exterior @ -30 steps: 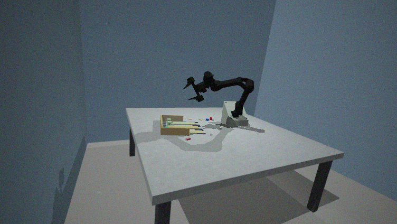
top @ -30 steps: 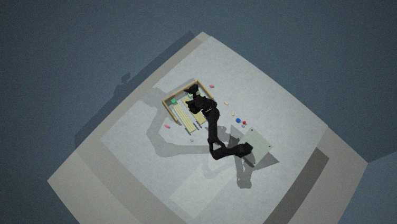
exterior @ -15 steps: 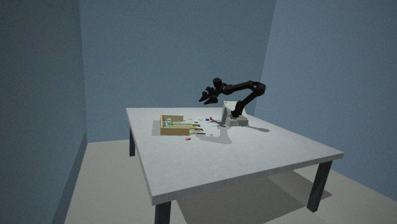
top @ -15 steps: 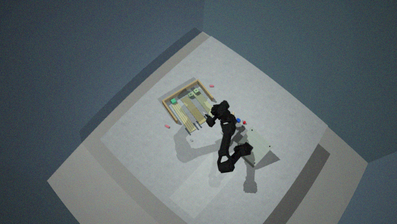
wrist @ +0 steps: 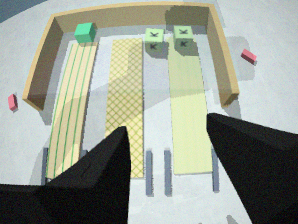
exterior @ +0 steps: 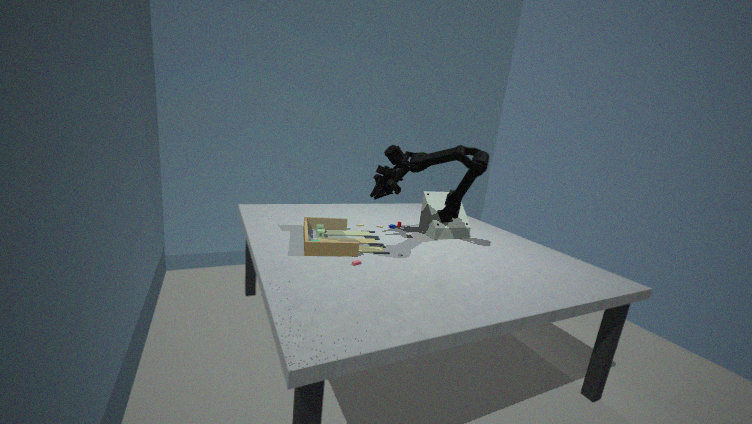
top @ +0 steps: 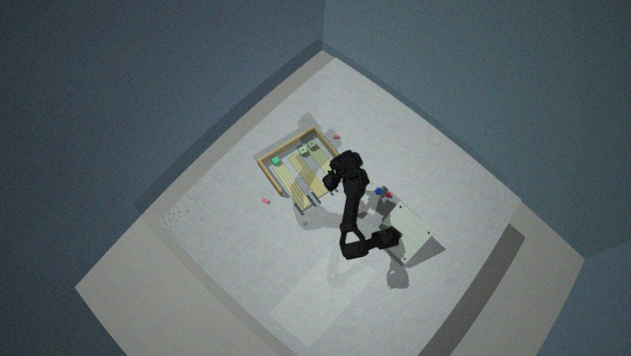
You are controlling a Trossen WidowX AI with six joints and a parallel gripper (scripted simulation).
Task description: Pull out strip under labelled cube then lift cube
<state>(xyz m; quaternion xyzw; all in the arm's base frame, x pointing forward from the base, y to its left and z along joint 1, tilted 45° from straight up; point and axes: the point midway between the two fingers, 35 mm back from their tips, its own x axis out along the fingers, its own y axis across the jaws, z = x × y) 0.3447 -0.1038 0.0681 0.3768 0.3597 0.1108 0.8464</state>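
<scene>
Right now the blue piece is 190 mm behind my gripper tip, 130 mm to the right of it and 170 mm below it. The rest, counted from my gripper tip: red piece 230 mm behind, 140 mm to the right, 170 mm below.
</scene>
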